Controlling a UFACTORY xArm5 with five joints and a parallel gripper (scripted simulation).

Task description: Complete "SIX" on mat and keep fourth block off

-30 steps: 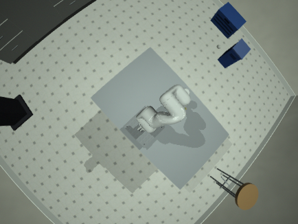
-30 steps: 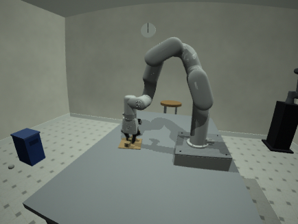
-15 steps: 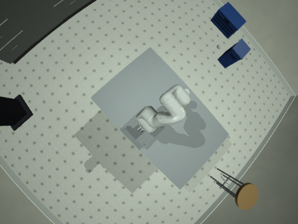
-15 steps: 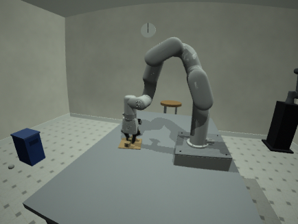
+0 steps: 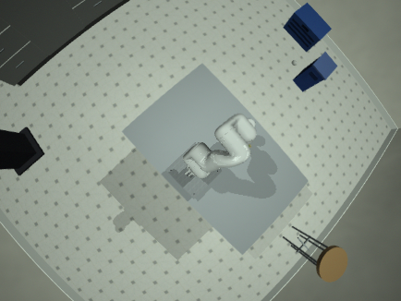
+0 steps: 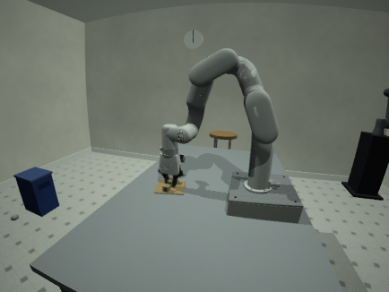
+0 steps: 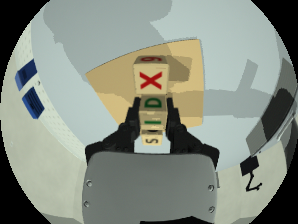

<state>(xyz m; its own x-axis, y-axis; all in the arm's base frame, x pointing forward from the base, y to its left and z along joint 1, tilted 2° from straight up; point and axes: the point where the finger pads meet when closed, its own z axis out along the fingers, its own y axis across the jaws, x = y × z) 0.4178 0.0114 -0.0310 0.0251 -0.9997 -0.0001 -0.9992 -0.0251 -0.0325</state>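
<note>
Now: the tan mat 30 mm below my hand.
</note>
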